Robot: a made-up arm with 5 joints.
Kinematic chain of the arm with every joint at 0, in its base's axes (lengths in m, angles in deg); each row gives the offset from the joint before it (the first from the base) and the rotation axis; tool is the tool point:
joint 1: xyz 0 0 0.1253 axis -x
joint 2: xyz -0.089 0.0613 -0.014 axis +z
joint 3: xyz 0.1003 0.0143 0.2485 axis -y
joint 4: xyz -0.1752 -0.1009 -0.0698 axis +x
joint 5: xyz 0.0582 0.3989 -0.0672 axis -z
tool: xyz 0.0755 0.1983 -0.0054
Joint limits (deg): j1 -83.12..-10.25 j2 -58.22..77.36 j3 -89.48..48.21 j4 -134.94..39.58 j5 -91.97..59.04
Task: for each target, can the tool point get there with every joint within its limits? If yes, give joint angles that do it. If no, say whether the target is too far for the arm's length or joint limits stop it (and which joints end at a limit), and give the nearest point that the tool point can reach.
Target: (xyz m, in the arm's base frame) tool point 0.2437 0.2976 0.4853
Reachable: yes | joints -42.89 -35.64 9.16 -1.74 -13.74
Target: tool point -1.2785 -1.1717 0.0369
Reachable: no: too far | nearest point -0.6753 -0.5105 0.1049 | short by 0.898 m
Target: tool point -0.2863 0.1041 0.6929
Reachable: yes | joints -60.80 6.50 -19.64 1.52 -47.18
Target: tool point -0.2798 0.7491 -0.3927
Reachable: no: joint limits stop it (at a limit: joint 1, joint 2) | nearest point -0.1686 0.5258 -0.1312 | short by 0.361 m
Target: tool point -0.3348 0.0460 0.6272
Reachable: yes | joints -72.84 51.92 21.57 -1.17 24.51
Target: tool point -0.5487 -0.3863 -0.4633
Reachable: no: joint limits stop it (at a limit: joint 1, joint 4) | nearest point -0.4637 -0.3592 -0.3376 | short by 0.154 m
